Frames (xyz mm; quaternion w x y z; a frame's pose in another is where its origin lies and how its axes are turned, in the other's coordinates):
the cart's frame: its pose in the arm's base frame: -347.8 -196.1 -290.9 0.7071 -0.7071 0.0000 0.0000
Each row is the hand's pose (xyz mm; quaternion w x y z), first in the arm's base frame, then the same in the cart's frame.
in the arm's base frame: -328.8 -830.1 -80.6 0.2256 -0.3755 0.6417 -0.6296
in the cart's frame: 19.0 -210.3 -634.0 0.4250 -0.1060 0.8989 0.0086
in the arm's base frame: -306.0 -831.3 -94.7 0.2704 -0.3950 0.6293 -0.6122
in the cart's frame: 41.8 -196.2 -635.2 0.4705 -0.0881 0.8779 0.0121
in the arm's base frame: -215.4 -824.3 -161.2 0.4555 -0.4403 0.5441 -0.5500
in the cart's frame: 132.4 -129.7 -628.2 0.6335 0.0107 0.7737 -0.0042
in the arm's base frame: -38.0 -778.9 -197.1 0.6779 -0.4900 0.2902 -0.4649
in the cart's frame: 309.8 -93.8 -582.8 0.8258 0.1329 0.5339 -0.1235
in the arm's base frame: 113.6 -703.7 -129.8 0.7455 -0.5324 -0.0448 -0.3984
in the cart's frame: 461.4 -161.1 -507.6 0.9036 0.1507 0.2500 -0.3134
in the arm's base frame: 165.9 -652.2 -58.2 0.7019 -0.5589 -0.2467 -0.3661
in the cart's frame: 513.7 -232.7 -456.1 0.8916 0.1011 0.0844 -0.4333
